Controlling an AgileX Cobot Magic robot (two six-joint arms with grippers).
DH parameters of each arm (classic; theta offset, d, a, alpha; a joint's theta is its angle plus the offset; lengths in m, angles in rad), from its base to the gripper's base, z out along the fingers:
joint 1: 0 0.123 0 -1.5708
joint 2: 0.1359 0 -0.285 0
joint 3: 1.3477 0 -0.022 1.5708
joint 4: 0 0.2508 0 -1.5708
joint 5: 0 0 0.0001 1.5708
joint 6: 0 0.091 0 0
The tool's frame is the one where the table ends.
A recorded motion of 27 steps. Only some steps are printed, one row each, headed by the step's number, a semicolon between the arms.
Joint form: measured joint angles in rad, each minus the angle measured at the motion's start. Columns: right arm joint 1, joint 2, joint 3, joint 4, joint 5, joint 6; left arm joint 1, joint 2, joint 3, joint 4, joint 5, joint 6.
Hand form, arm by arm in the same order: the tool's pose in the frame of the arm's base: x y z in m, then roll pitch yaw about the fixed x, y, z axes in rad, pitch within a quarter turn. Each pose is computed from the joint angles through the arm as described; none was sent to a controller.
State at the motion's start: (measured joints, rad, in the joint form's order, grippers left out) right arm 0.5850 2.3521 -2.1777 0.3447 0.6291 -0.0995; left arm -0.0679 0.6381 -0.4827 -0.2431 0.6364 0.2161
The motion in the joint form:
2: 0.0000 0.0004 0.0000 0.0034 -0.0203 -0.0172; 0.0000 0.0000 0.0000 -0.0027 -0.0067 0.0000
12: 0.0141 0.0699 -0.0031 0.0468 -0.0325 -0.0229; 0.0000 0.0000 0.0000 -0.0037 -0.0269 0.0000
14: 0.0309 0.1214 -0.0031 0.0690 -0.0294 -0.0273; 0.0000 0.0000 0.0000 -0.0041 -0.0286 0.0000
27: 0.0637 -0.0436 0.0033 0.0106 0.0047 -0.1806; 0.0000 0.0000 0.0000 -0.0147 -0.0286 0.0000
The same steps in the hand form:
2: 0.4472 0.3175 0.2408 2.7456 0.8523 -2.8154; 0.1165 -0.0210 0.2701 -3.0174 0.8895 3.0485
12: 0.4482 0.3297 0.2050 2.7130 0.7901 -2.8313; 0.1177 -0.0208 0.2715 -3.0170 0.9091 3.0537
14: 0.4447 0.3401 0.1765 2.7090 0.7336 -2.8171; 0.1178 -0.0208 0.2716 -3.0165 0.9107 3.0546
27: 0.4197 0.3417 0.2622 2.9207 0.9183 -2.5097; 0.1178 -0.0213 0.2718 -2.9992 0.9109 3.0689

